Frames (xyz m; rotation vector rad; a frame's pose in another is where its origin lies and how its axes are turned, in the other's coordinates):
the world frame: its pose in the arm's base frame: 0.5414 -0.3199 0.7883 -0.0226 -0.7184 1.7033
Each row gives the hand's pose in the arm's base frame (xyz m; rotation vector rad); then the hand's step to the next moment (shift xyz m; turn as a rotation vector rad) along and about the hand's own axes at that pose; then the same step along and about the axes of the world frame.
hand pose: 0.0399 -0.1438 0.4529 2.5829 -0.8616 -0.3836
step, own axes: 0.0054 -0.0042 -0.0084 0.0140 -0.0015 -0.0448
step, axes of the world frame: 0.0010 -0.0108 -0.0006 0.0098 -0.0427 0.0170
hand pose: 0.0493 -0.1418 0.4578 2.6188 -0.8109 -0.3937
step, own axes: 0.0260 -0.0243 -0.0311 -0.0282 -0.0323 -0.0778
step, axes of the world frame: 0.0031 -0.0458 -0.0113 0.0707 -0.0522 0.0126
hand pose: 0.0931 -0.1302 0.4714 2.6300 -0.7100 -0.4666
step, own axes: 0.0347 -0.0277 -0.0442 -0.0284 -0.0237 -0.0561
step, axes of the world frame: 0.0049 -0.0609 -0.0138 0.0575 -0.0331 0.0108
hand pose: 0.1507 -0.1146 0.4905 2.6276 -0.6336 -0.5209
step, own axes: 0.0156 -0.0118 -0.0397 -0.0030 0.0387 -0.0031
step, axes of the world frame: 0.0111 -0.0428 0.0008 -0.0149 0.0057 0.0355
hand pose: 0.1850 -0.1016 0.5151 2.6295 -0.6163 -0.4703
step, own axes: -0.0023 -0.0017 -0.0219 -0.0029 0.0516 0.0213
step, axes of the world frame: 0.0128 -0.0161 0.0082 -0.0325 0.0269 0.0367
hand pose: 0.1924 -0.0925 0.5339 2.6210 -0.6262 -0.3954
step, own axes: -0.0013 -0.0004 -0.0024 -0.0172 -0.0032 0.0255
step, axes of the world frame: 0.0023 -0.0011 0.0010 0.0011 0.0296 -0.0090
